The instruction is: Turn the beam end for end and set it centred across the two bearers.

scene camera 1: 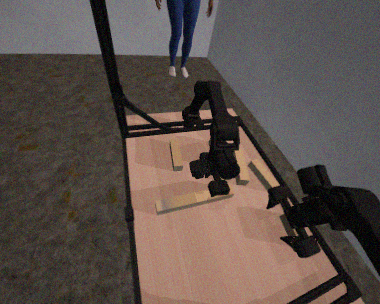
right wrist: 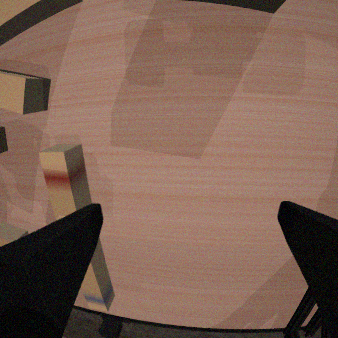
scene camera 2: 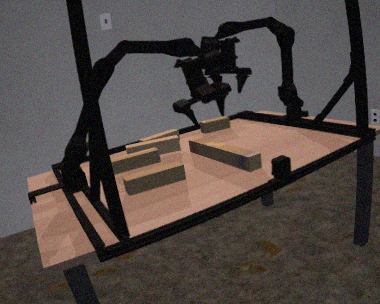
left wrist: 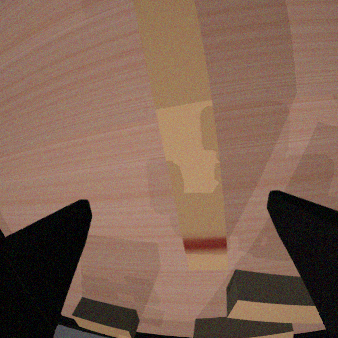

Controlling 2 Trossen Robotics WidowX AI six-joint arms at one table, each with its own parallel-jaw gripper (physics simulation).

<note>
My left gripper (scene camera 2: 210, 121) is open, holding nothing. Also in view: a long beam (scene camera 2: 244, 159). My right gripper (scene camera 1: 274, 222) is open and holds nothing.
My left gripper is seen too in scene camera 1 (scene camera 1: 209, 186) and in the left wrist view (left wrist: 180, 204). My right gripper is seen too in the right wrist view (right wrist: 191, 212) and in scene camera 2 (scene camera 2: 229, 93).
</note>
